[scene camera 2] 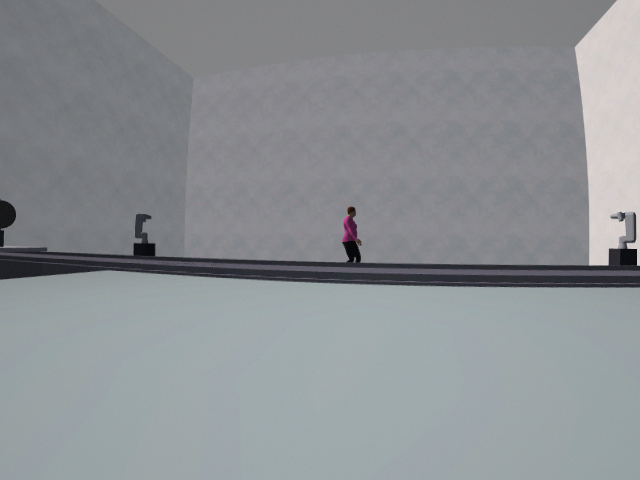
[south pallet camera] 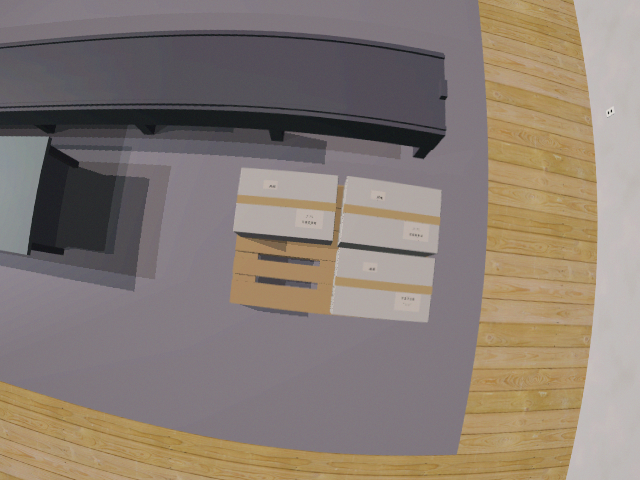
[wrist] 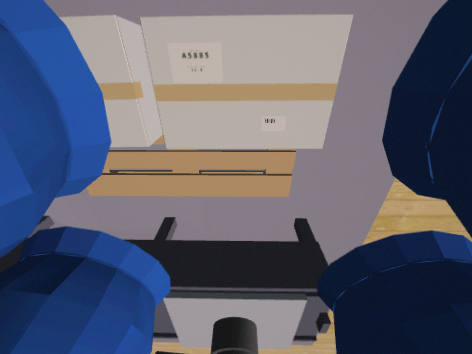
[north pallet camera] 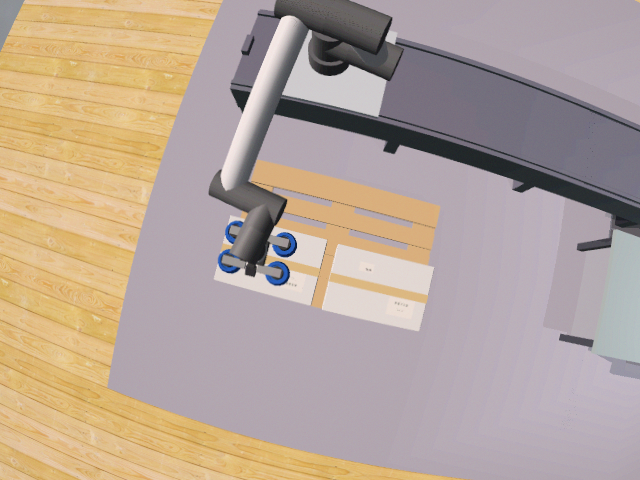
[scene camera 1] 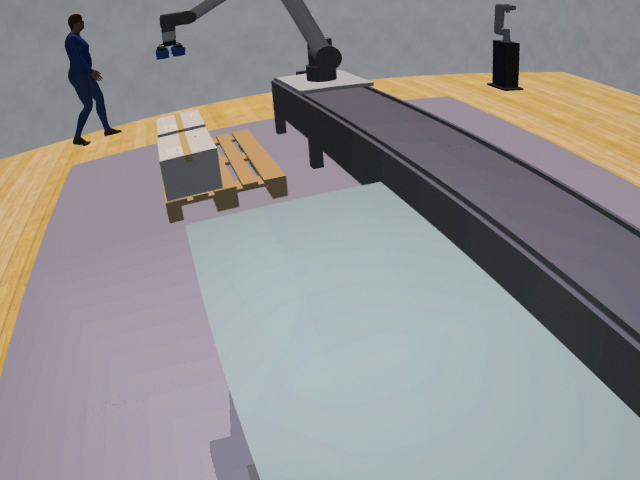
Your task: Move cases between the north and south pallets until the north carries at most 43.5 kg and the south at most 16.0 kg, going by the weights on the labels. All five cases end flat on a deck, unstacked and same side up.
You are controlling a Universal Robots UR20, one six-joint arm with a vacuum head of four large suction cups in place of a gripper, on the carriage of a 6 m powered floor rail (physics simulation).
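Pixels of known places: end effector, tool point: [wrist: 243, 215] [scene camera 1: 170, 55]; arm's base, origin of the base link: [wrist: 234, 327] [scene camera 1: 321, 79].
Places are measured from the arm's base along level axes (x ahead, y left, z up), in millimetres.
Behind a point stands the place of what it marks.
Note:
My suction gripper [scene camera 1: 170, 52] @[y -23, x 1199, z 408 mm] [north pallet camera: 256, 252] @[y -23, x 1199, z 408 mm] is open and empty, raised well above the far case [scene camera 1: 196, 121] @[y 107, x 1068, z -148 mm] [north pallet camera: 302, 248] @[y 123, x 1093, z -148 mm] [wrist: 250, 55] @[y -51, x 1297, z -148 mm] on the north pallet [scene camera 1: 258, 155] @[y 411, x 671, z -426 mm] [north pallet camera: 351, 192] @[y 313, x 664, z -425 mm] [wrist: 200, 185] @[y 203, x 677, z -426 mm]. That case's label reads A5885; its weight is too small to read surely. A second white case [scene camera 1: 191, 173] @[y 868, x 1198, z -278 mm] [north pallet camera: 361, 299] @[y 504, x 1284, z -151 mm] [wrist: 102, 50] @[y 372, x 1313, z -152 mm] lies flat beside it, across a narrow gap. In the south pallet camera, three cases lie on the south pallet [south pallet camera: 279, 297] @[y 5504, x 1328, z -427 mm]: one top left [south pallet camera: 268, 219] @[y 5412, x 900, z -167 mm], one top right [south pallet camera: 377, 227] @[y 6013, x 884, z -130 mm] and one bottom right [south pallet camera: 367, 299] @[y 6003, x 1282, z -172 mm]. Their weights are unreadable.
The rail [scene camera 1: 465, 170] [north pallet camera: 491, 108] [south pallet camera: 206, 67] runs beside both pallets, with the carriage [scene camera 1: 289, 81] @[y -80, x 253, z 0 mm] at the north end. A pale table [scene camera 1: 361, 310] @[y 2736, x 910, z -40 mm] stands between the pallets. A person in blue [scene camera 1: 80, 56] stands beyond the north pallet; a person in pink [scene camera 2: 350, 227] is beyond the rail.

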